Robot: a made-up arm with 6 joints. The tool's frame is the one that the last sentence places.
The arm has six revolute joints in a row. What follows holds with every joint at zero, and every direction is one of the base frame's.
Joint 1 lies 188.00 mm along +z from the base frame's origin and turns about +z.
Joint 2 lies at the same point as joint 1 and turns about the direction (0.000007, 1, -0.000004).
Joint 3 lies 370.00 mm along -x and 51.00 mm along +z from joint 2 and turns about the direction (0.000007, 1, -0.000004).
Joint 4 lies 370.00 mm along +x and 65.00 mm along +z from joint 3 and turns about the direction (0.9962, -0.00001, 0.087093).
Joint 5 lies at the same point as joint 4 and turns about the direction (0.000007, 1, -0.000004).
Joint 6 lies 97.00 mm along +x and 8.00 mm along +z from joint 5 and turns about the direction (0.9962, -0.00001, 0.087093).
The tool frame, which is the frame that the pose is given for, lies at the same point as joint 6; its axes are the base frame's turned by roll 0.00, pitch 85.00 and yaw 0.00 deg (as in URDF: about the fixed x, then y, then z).
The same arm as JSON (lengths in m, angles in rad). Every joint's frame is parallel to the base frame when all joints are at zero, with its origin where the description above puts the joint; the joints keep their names.
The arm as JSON. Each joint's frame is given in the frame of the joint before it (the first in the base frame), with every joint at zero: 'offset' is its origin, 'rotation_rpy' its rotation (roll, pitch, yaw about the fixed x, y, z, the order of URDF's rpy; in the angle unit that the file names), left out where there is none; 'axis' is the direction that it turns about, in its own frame. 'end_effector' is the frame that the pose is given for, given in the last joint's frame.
{
  "length_unit": "m",
  "angle_unit": "rad",
  "chain": [
    {
      "id": "joint 1",
      "offset": [
        0.0,
        0.0,
        0.188
      ],
      "axis": [
        0.0,
        0.0,
        1.0
      ]
    },
    {
      "id": "joint 2",
      "offset": [
        0.0,
        0.0,
        0.0
      ],
      "axis": [
        0.0,
        1.0,
        0.0
      ]
    },
    {
      "id": "joint 3",
      "offset": [
        -0.37,
        0.0,
        0.051
      ],
      "axis": [
        0.0,
        1.0,
        0.0
      ]
    },
    {
      "id": "joint 4",
      "offset": [
        0.37,
        0.0,
        0.065
      ],
      "axis": [
        0.9962,
        0.0,
        0.0871
      ]
    },
    {
      "id": "joint 5",
      "offset": [
        0.0,
        0.0,
        0.0
      ],
      "axis": [
        0.0,
        1.0,
        0.0
      ]
    },
    {
      "id": "joint 6",
      "offset": [
        0.097,
        0.0,
        0.008
      ],
      "axis": [
        0.9962,
        0.0,
        0.0871
      ]
    }
  ],
  "end_effector": {
    "offset": [
      0.0,
      0.0,
      0.0
    ],
    "rotation_rpy": [
      0.0,
      1.4835,
      0.0
    ]
  }
}

